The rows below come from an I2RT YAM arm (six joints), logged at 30 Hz.
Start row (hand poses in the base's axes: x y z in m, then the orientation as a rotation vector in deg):
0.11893 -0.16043 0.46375 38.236 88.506 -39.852
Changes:
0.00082 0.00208 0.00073 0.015 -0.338 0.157
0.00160 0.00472 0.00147 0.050 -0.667 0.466
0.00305 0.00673 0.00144 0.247 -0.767 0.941
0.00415 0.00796 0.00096 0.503 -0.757 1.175
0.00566 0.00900 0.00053 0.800 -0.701 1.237
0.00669 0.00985 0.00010 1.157 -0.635 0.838
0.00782 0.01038 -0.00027 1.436 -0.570 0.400
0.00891 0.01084 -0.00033 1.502 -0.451 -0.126
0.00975 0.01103 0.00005 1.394 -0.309 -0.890
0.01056 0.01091 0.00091 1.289 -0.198 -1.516
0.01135 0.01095 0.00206 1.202 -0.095 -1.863
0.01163 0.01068 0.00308 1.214 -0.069 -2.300
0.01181 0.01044 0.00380 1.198 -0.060 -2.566
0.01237 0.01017 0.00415 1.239 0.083 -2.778
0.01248 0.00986 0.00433 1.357 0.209 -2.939
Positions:
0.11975 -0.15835 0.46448 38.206 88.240 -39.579
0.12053 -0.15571 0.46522 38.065 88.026 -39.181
0.12198 -0.15370 0.46519 37.851 88.132 -38.638
0.12308 -0.15247 0.46471 37.849 88.307 -38.280
0.12459 -0.15143 0.46428 38.005 88.502 -38.040
0.12562 -0.15058 0.46385 38.578 88.625 -38.105
0.12675 -0.15005 0.46348 39.126 88.702 -38.255
0.12784 -0.14959 0.46342 39.574 88.715 -38.651
0.12868 -0.14940 0.46380 40.080 88.615 -39.363
0.12949 -0.14952 0.46466 40.483 88.518 -39.957
0.13028 -0.14948 0.46581 40.675 88.489 -40.325
0.13056 -0.14975 0.46683 41.033 88.409 -40.655
0.13074 -0.14999 0.46755 41.236 88.343 -40.869
0.13130 -0.15026 0.46790 41.403 88.439 -41.060
0.13141 -0.15057 0.46808 41.591 88.566 -41.148

